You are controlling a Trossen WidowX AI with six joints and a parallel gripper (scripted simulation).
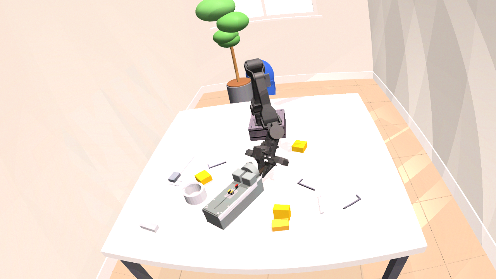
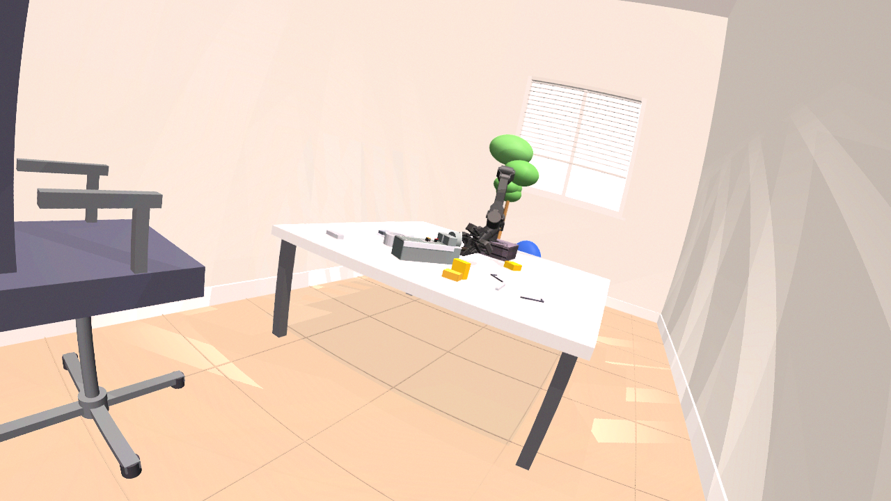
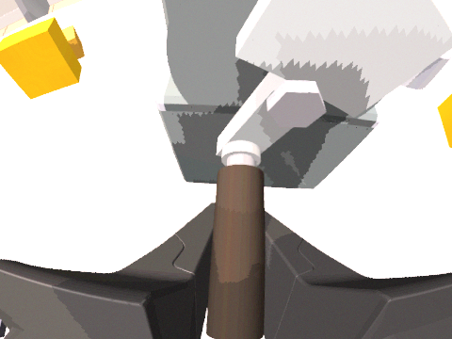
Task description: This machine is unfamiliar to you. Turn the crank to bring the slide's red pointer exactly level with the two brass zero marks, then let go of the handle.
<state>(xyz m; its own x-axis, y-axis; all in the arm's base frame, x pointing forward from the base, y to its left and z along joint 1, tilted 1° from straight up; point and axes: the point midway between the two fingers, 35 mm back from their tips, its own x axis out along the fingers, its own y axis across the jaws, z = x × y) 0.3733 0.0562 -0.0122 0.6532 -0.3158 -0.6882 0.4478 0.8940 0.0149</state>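
The brown crank handle is 2 cm behind my gripper tip, 1 cm to the left of it and 3 cm above it. Also, from my gripper tip: red pointer 11 cm ahead, 7 cm to the right, 5 cm above.
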